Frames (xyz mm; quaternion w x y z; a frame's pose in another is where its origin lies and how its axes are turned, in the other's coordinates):
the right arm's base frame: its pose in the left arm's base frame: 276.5 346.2 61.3 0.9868 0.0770 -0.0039 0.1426
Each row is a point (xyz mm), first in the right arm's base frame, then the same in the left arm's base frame.
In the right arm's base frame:
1: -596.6 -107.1 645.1
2: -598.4 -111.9 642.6
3: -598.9 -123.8 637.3
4: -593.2 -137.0 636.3
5: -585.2 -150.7 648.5
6: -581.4 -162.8 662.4
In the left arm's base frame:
1: -256.4 -21.6 664.9
2: -256.8 -26.2 661.6
3: -254.0 -36.8 654.6
4: -244.8 -47.6 651.8
5: -233.1 -60.2 662.0
6: -225.9 -72.7 674.0

